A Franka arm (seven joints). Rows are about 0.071 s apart.
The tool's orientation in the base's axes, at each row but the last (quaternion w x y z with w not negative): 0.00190, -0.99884, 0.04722, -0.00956; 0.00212, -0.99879, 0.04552, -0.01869; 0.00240, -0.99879, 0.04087, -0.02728; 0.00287, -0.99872, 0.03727, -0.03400; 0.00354, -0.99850, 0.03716, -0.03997; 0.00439, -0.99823, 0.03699, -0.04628
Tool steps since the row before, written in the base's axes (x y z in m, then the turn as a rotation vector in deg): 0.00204, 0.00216, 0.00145, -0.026, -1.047, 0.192; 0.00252, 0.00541, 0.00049, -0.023, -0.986, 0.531; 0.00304, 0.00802, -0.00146, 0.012, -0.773, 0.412; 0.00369, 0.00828, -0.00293, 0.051, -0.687, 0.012; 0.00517, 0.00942, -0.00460, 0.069, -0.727, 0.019; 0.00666, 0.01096, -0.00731, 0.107, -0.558, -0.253
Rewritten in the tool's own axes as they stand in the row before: 0.00185, -0.00235, -0.00140, 0.077, 1.044, -0.195; 0.00203, -0.00562, -0.00038, 0.087, 0.981, -0.534; 0.00229, -0.00823, 0.00164, 0.098, 0.767, -0.413; 0.00285, -0.00851, 0.00320, 0.103, 0.681, -0.011; 0.00407, -0.00973, 0.00504, 0.124, 0.720, -0.016; 0.00513, -0.01133, 0.00795, 0.124, 0.552, 0.259
